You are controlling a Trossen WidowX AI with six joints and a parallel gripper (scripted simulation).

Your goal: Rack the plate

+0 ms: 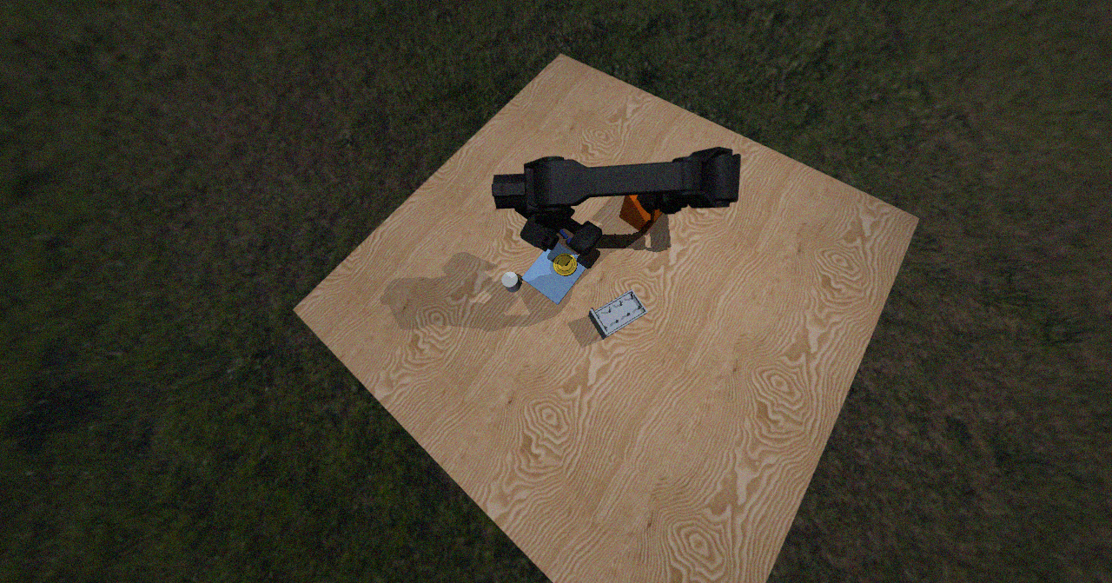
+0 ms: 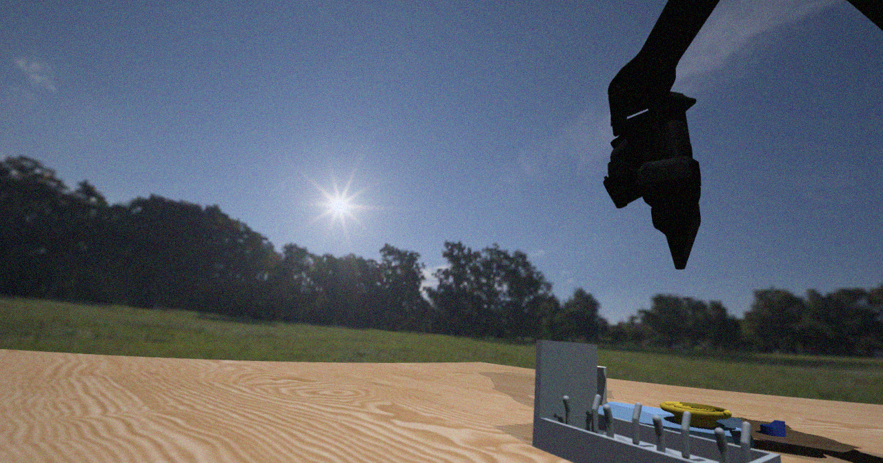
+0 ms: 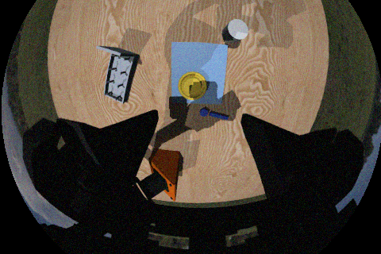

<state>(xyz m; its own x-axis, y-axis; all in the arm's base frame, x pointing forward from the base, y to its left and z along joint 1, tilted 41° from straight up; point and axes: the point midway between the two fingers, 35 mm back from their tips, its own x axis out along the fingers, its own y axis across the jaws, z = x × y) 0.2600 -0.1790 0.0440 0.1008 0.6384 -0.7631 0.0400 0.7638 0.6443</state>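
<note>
The yellow plate is 17 cm below my gripper tip and 1 cm to the left of it. The rest, counted from my gripper tip: light blue mat 18 cm below, 2 cm ahead, 1 cm to the right; then blue spoon 18 cm below, 8 cm behind, 4 cm to the right; then white cup 16 cm below, 12 cm ahead, 8 cm to the right.
</note>
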